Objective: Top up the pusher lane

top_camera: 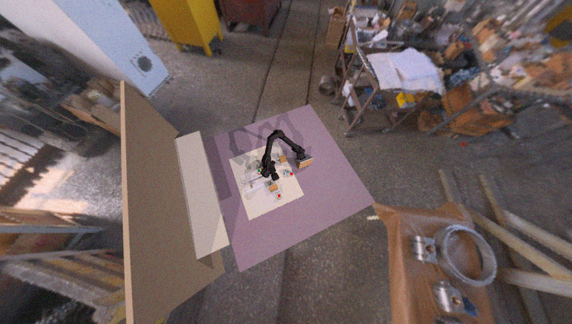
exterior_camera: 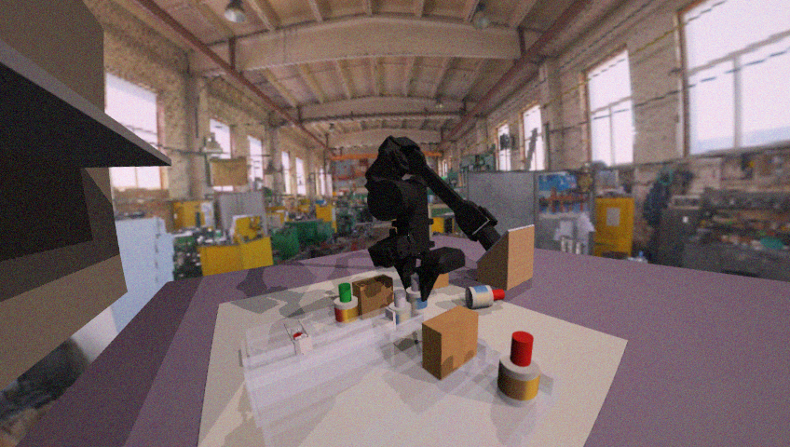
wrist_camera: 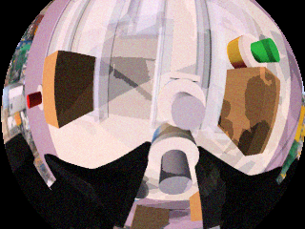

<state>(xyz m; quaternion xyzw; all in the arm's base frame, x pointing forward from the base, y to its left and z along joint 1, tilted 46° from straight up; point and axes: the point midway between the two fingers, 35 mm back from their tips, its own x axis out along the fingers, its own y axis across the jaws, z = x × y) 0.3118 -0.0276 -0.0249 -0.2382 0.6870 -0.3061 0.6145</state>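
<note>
The clear sprung lane lies 180 mm ahead of my gripper tip, 10 mm to the left of it and 30 mm below it. Round my gripper tip: red mark: 230 mm ahead, 20 mm to the left, 20 mm above.
</note>
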